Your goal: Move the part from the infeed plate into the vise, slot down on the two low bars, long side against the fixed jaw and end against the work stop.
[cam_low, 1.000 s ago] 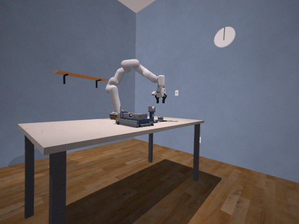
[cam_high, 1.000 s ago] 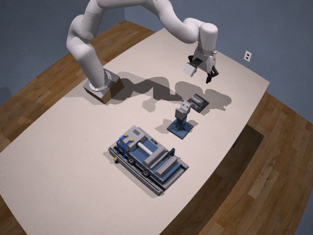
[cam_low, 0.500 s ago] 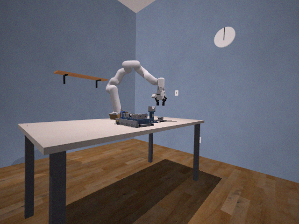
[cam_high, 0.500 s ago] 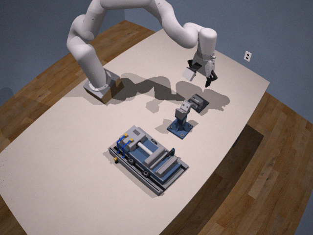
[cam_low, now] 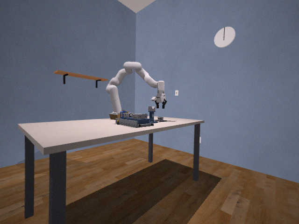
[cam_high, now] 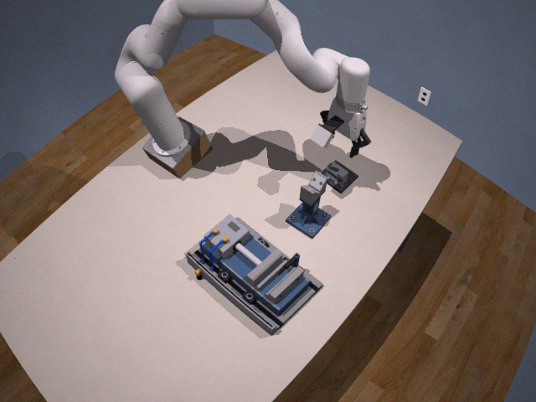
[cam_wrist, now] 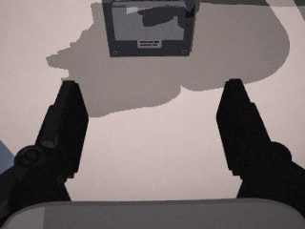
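Now: the part 12 cm below my hand. The rest, counted from my hand: white cylinder rod 8 cm ahead, 39 cm to the right, 7 cm below; blue post 16 cm ahead, 31 cm to the right, 9 cm below; work stop 16 cm ahead, 33 cm to the right, 6 cm below.
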